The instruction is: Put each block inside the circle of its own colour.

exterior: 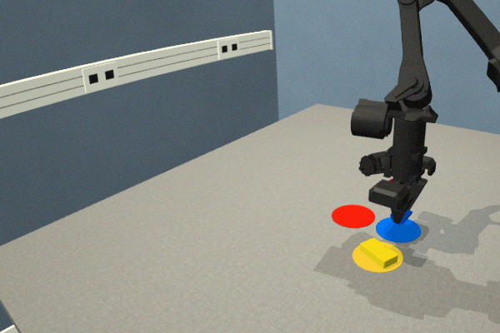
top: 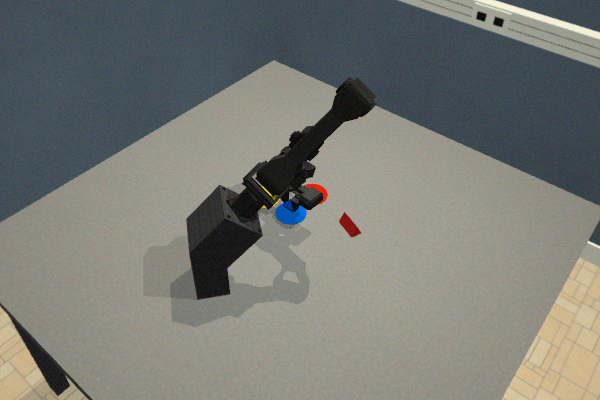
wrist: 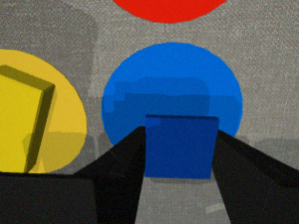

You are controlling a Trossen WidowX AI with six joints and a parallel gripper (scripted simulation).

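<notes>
My gripper is now 6 cm above the blue circle. The rest, counted from my hand: yellow block 1 cm ahead, 10 cm to the left, 5 cm below; red circle 10 cm ahead, 1 cm to the right, 6 cm below; blue block 3 cm below.
</notes>
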